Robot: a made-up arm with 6 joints. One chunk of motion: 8 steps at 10 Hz.
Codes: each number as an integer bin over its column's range. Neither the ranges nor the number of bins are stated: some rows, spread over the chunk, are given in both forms.
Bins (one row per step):
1: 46 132 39 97 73 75
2: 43 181 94 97 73 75
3: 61 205 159 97 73 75
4: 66 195 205 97 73 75
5: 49 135 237 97 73 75
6: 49 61 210 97 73 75
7: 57 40 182 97 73 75
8: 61 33 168 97 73 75
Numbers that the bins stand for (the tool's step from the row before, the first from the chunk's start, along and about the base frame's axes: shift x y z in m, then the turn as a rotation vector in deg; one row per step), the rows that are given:
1: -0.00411 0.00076 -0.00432 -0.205 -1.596 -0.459
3: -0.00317 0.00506 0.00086 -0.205 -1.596 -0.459
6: -0.00393 -0.00341 0.00306 -0.205 -1.596 -0.459
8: -0.00317 -0.00506 0.00125 -0.205 -1.596 -0.459
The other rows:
2: -0.00430 0.00365 -0.00195 -0.205 -1.596 -0.459
4: -0.00286 0.00447 0.00284 -0.205 -1.596 -0.459
5: -0.00393 0.00094 0.00422 -0.205 -1.596 -0.459
7: -0.00342 -0.00465 0.00185 -0.205 -1.596 -0.459

